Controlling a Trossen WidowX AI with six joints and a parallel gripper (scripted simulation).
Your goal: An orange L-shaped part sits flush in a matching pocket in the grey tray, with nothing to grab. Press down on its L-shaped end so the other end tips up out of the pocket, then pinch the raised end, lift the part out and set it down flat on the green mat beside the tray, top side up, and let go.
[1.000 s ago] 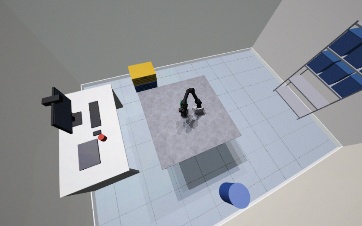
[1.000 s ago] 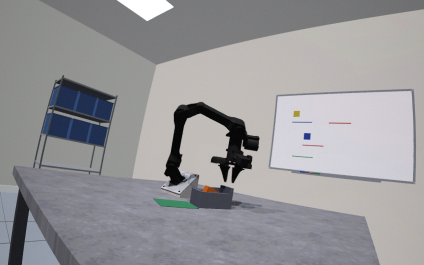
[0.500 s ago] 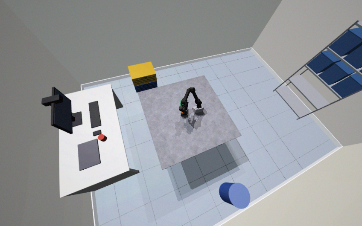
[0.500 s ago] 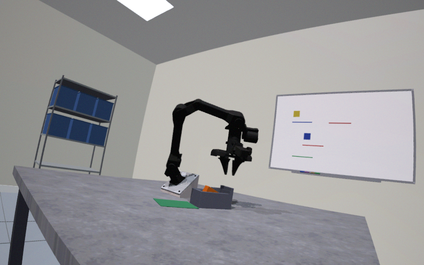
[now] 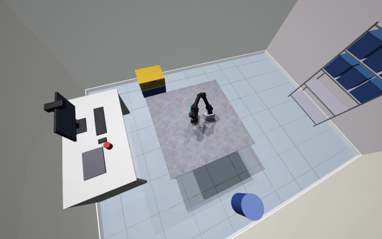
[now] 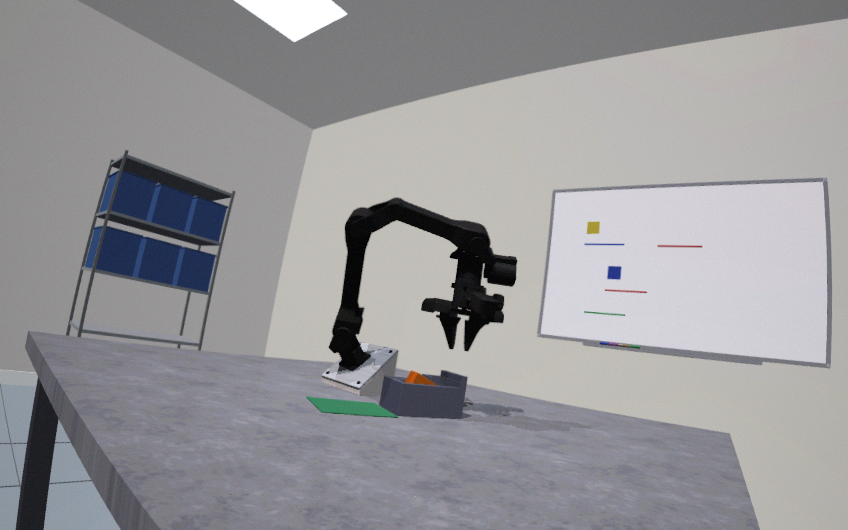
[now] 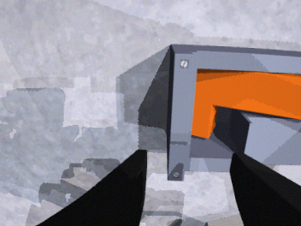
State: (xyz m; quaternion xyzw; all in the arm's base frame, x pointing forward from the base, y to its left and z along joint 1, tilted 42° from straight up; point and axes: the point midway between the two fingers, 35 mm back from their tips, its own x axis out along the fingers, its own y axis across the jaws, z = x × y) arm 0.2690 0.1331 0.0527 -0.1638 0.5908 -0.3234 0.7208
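Right now the orange L-shaped part is 20 mm behind my gripper tip, 40 mm to the right of it and 100 mm below it. The rest, counted from my gripper tip: green mat: 70 mm behind, 210 mm to the right, 160 mm below.
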